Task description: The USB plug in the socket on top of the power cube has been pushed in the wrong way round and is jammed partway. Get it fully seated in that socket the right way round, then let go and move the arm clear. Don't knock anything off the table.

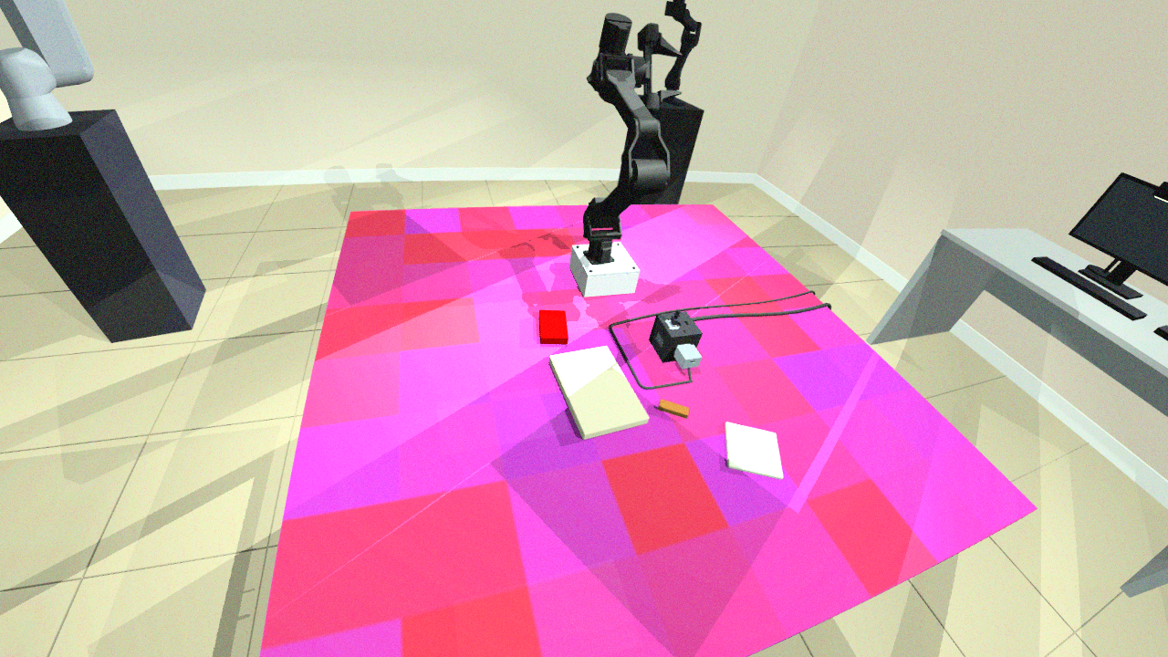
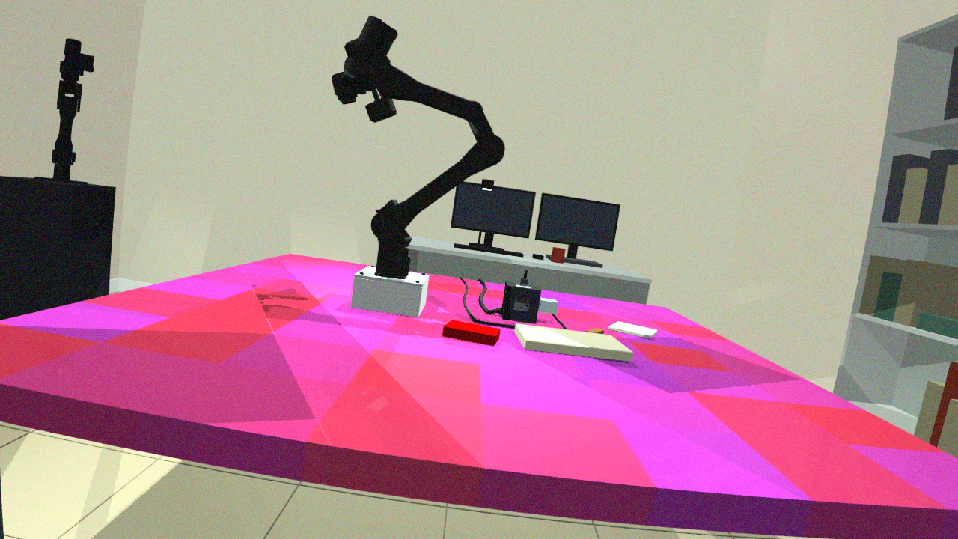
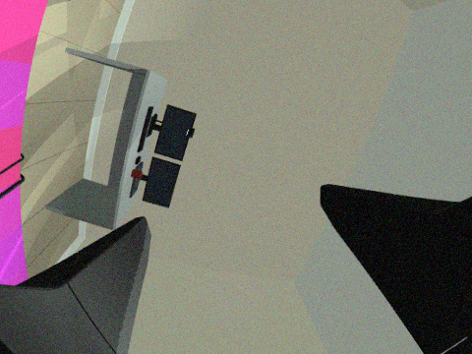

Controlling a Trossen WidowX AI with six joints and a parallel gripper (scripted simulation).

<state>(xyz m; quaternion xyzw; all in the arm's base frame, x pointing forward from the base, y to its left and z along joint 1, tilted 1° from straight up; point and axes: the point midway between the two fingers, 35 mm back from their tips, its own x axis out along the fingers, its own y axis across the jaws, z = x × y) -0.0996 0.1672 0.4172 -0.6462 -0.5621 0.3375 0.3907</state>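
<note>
Right now my gripper tip is 390 mm short of the USB plug, 160 mm to the left of it and 400 mm above it. Also, from my gripper tip: cream book: 450 mm ahead, 360 mm to the right, 480 mm below; red block: 250 mm ahead, 380 mm to the right, 480 mm below; USB socket: 390 mm ahead, 160 mm to the right, 420 mm below.
</note>
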